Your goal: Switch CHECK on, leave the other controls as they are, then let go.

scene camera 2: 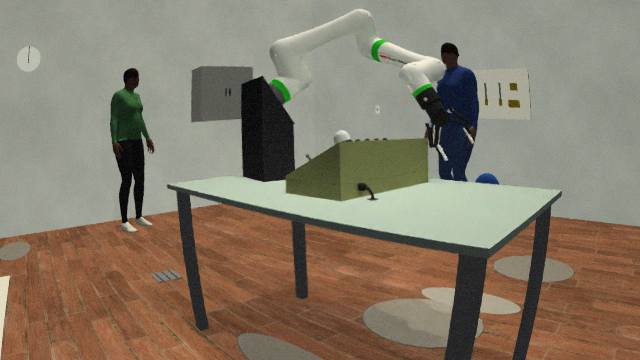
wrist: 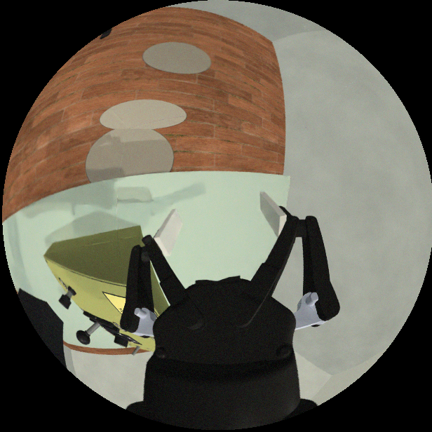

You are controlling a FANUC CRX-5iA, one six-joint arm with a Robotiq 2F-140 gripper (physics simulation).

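Places are measured from the arm's base along level axes (x ahead, y left, z up), in metres.
Pixels of known places: gripper, fingertip midpoint: (scene camera 2: 460, 151); arm's base, link origin: (scene camera 2: 266, 101).
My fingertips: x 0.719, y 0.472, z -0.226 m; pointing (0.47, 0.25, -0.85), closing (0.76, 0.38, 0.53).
Note:
Ahead of a thing's pixels: the offset from my fingertips to its top centre. "pt": to the spot under its first point. Level surfaces: height alone.
The olive-green control console (scene camera 2: 385, 167) (wrist: 95, 262) stands on the table. A white dome @(pt dz +0.065, dx -0.050, dy -0.529 m) (scene camera 2: 342, 136) and a row of small controls (scene camera 2: 370, 140) show along its top edge. In the wrist view, a black knob on a stem (wrist: 84, 336) and another black control (wrist: 66, 297) stick out from its sloped face, partly hidden by the left finger linkage. Which control is CHECK, and its position, cannot be made out. My gripper (scene camera 2: 457, 146) (wrist: 218, 208) is open and empty, in the air beyond the console's right end, apart from the controls.
The table @(dz -0.123 m) (scene camera 2: 500, 210) (wrist: 235, 185) extends past the console. A black pedestal (scene camera 2: 265, 135) (wrist: 42, 325) carries the arm. A short black cable @(pt dz -0.097, dx +0.011, dy -0.478 m) (scene camera 2: 369, 190) leaves the console's back. A person in blue (scene camera 2: 457, 95) stands behind the gripper; a person in green (scene camera 2: 127, 115) stands left.

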